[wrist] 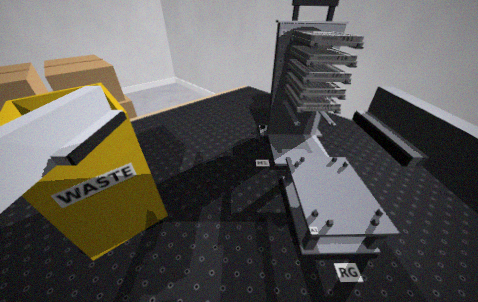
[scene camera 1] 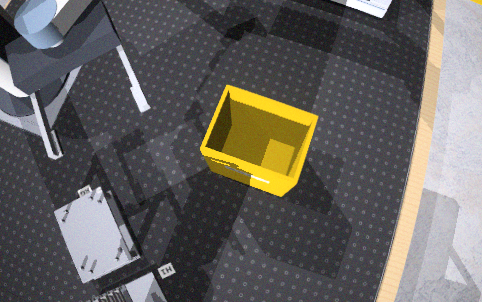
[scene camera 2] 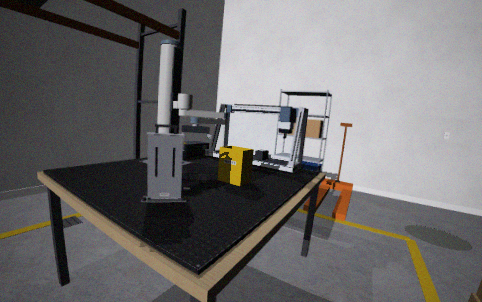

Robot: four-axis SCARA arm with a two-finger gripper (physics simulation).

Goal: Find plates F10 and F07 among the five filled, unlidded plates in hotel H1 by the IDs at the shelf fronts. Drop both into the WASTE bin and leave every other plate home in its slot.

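Places are measured from the arm's base along level axes (x ahead, y left, z up), in centimetres.
Where they show: gripper, fingertip midpoint: (wrist: 239, 101) (scene camera 1: 98, 132) (scene camera 2: 196, 136).
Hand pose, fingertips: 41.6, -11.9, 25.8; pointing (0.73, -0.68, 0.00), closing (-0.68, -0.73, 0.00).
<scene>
Each offset is from my fingertips to the centre of the thing, as dx, dy, dz. "pt": to the spot under its first point.
Hotel H1 {+13.4, -33.7, -8.5} (scene camera 1: 145, 289) (scene camera 2: 165, 167) (wrist: 281, 65) stands upright, with five plates stacked on its shelves in the wrist view. The top plate's {pt +5.1, -27.6, +1.6} (wrist: 345, 39) label looks like F01. The second plate's {pt +5.1, -27.7, -1.2} (wrist: 340, 58) label looks like F10. The IDs of the third plate {pt +5.4, -27.3, -4.1} (wrist: 332, 76), fourth plate {+10.6, -30.9, -7.1} (wrist: 327, 91) and fifth plate {+10.6, -30.9, -9.9} (wrist: 322, 106) are too blurred to read, so F07 cannot be told. The yellow WASTE bin {+23.1, +9.3, -14.5} (scene camera 1: 270, 106) (scene camera 2: 242, 167) (wrist: 120, 200) is open-topped, and no plate shows inside. My gripper (scene camera 1: 100, 132) (wrist: 239, 101) is open and empty, above the table, apart from hotel and bin.
A grey platform labelled RG {-3.2, -18.1, -21.1} (scene camera 1: 92, 232) (wrist: 340, 195), with short pegs, stands in front of the hotel. A gantry machine (scene camera 2: 255, 108) stands on the table beyond the bin. Cardboard boxes (wrist: 80, 74) are in the background. The table's wooden edge (scene camera 1: 417, 140) (scene camera 2: 125, 245) runs past the bin.
</scene>
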